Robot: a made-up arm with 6 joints. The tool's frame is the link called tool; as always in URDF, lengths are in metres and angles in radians. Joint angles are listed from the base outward.
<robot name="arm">
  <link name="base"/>
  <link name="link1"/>
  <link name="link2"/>
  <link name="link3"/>
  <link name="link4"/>
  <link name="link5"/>
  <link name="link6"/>
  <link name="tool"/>
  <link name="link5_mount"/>
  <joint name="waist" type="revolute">
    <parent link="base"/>
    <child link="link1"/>
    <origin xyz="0.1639 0.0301 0.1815" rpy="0 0 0"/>
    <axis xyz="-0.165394 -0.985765 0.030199"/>
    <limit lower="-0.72" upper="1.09"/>
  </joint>
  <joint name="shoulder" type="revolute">
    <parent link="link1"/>
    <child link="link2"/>
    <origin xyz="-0.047 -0.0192 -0.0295" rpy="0 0 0"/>
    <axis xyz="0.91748 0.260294 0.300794"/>
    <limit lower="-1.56" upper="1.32"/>
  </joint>
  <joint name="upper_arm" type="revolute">
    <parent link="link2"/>
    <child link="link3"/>
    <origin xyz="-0.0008 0.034 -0.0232" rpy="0 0 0"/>
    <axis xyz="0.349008 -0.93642 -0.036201"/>
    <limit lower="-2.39" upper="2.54"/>
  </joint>
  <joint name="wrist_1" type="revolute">
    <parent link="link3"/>
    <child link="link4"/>
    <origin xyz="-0.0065 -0.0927 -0.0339" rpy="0 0 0"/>
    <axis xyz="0 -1 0"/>
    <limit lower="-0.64" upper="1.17"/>
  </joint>
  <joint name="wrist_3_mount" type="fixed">
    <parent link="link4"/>
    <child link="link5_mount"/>
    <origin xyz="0.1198 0.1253 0.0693" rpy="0 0 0"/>
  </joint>
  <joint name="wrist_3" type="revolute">
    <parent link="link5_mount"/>
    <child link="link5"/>
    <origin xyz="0.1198 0.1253 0.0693" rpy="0 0 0"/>
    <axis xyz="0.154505 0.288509 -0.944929"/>
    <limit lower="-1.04" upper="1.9"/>
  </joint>
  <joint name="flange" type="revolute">
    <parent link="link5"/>
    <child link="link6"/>
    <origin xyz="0.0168 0.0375 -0.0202" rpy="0 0 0"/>
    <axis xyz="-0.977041 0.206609 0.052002"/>
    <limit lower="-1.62" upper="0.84"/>
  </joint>
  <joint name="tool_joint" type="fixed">
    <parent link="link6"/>
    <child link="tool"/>
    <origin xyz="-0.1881 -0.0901 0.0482" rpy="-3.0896 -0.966 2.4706"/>
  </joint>
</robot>
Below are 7 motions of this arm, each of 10 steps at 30 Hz.
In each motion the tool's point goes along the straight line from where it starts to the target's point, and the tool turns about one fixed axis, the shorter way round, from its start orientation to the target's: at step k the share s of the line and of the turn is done. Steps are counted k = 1, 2, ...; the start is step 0. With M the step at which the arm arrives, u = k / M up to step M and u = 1 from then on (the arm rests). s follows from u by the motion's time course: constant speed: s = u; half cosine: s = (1 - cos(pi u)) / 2; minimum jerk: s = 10 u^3 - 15 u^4 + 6 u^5.
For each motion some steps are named. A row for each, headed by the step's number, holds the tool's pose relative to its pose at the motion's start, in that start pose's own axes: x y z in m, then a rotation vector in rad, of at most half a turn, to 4 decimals.
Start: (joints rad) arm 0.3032 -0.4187 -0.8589 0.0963 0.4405 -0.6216
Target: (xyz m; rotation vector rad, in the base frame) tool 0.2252 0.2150 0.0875 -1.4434 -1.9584 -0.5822
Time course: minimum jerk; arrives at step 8
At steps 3, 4, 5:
3: 0.0134 -0.0058 -0.0026 0.0345 -0.0234 -0.0317
4: 0.0244 -0.0105 -0.0047 0.0627 -0.0425 -0.0576
5: 0.0354 -0.0152 -0.0068 0.0909 -0.0616 -0.0834

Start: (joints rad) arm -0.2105 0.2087 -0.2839 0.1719 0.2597 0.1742
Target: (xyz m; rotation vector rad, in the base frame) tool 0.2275 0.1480 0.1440 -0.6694 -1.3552 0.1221
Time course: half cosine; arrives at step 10
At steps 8, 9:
8: -0.1487 0.0356 -0.0021 0.2800 0.1433 0.1390
9: -0.1604 0.0384 -0.0022 0.3020 0.1546 0.1499

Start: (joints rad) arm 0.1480 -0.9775 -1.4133 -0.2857 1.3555 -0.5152
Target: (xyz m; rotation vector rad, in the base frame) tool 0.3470 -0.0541 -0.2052 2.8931 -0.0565 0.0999
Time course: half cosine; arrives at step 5
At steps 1, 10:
1: 0.0004 0.0013 0.0009 -0.0039 -0.0004 0.0065
10: 0.0047 0.0139 0.0091 -0.0404 -0.0046 0.0676

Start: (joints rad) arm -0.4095 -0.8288 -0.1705 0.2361 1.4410 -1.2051
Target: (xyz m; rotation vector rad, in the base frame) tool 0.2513 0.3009 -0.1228 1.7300 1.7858 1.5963
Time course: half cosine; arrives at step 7
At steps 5, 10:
5: -0.0032 -0.0433 -0.0173 0.0698 -0.0411 0.1111
10: -0.0039 -0.0534 -0.0213 0.0860 -0.0507 0.1368

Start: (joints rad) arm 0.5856 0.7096 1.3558 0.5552 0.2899 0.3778
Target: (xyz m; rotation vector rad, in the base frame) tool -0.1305 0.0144 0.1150 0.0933 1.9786 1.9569
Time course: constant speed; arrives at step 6
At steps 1, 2, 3, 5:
1: -0.0023 0.0013 -0.0033 0.0469 0.0024 0.0011
2: -0.0045 0.0026 -0.0066 0.0937 0.0049 0.0021
3: -0.0068 0.0039 -0.0099 0.1406 0.0073 0.0032
5: -0.0113 0.0065 -0.0165 0.2343 0.0122 0.0053

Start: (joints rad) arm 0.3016 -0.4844 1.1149 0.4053 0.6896 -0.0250
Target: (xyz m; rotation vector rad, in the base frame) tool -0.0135 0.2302 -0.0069 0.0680 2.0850 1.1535
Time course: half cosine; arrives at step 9
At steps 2, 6, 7, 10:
2: 0.0012 -0.0095 0.0032 0.0111 -0.0197 -0.0238
6: 0.0077 -0.0612 0.0206 0.0714 -0.1265 -0.1528
7: 0.0090 -0.0720 0.0242 0.0841 -0.1489 -0.1799
10: 0.0102 -0.0816 0.0274 0.0952 -0.1686 -0.2038

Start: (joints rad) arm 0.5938 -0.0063 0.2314 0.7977 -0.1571 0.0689
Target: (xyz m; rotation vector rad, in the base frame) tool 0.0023 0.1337 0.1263 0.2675 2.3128 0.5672
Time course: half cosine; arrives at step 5
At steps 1, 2, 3, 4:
1: 0.0016 0.0002 0.0022 -0.0044 -0.0074 0.0011
2: 0.0056 0.0009 0.0081 -0.0161 -0.0269 0.0040
3: 0.0106 0.0017 0.0154 -0.0305 -0.0510 0.0075
4: 0.0147 0.0023 0.0213 -0.0421 -0.0705 0.0104

